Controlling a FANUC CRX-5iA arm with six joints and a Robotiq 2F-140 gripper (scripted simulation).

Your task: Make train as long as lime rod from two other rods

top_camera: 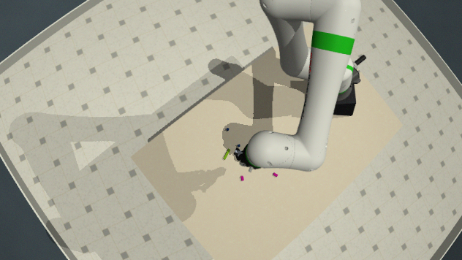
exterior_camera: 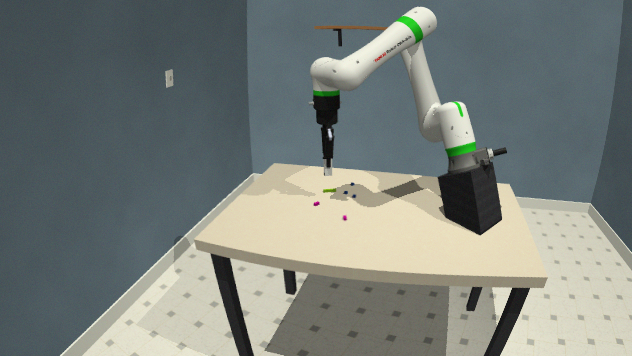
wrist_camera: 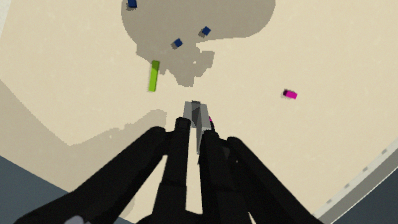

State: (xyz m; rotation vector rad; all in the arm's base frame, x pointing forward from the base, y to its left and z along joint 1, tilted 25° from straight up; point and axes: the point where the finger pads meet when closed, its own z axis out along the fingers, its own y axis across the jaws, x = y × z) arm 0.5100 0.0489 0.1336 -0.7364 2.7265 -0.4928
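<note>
Right now my hand is 2 cm short of the lime rod, 7 cm to the left of it and 13 cm above it. Round my hand: grey rod 3 cm below.
</note>
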